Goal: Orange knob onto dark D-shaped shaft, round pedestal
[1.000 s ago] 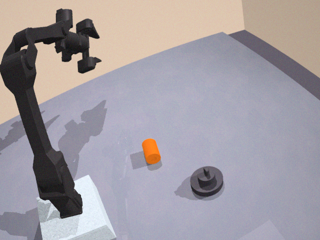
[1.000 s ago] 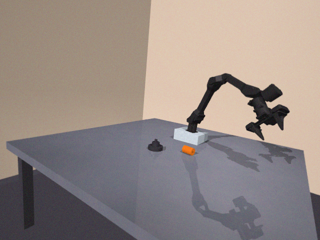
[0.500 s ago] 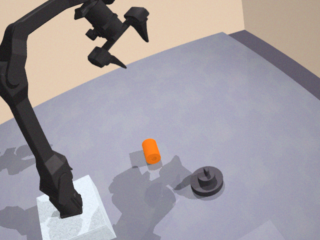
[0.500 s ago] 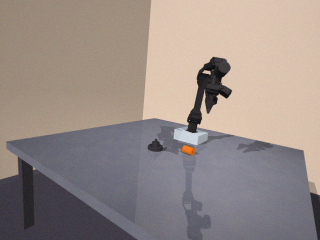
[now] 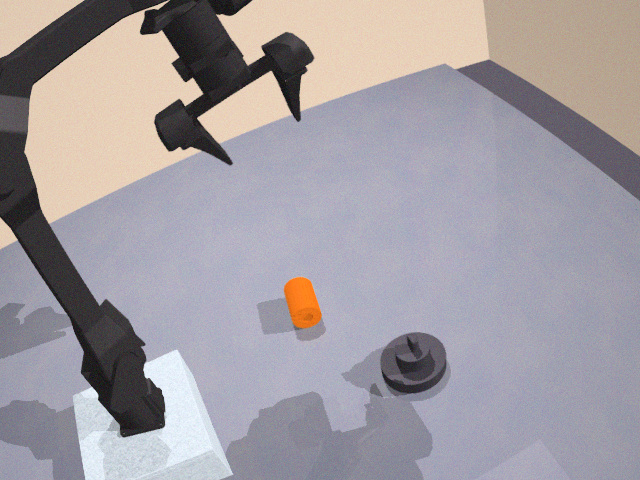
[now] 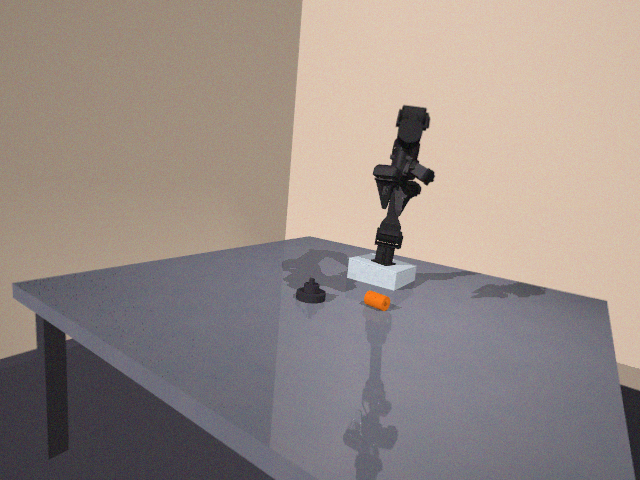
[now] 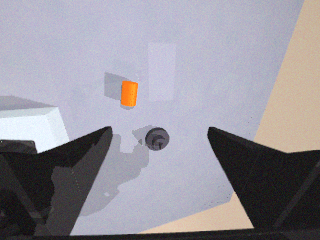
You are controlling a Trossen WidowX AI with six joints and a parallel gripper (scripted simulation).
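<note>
My gripper tip is 10 mm past the orange knob, 20 mm to the left of it and 250 mm above it. From my gripper tip the other things lie so: round dark pedestal: 100 mm ahead, 170 mm to the right, 240 mm below.
</note>
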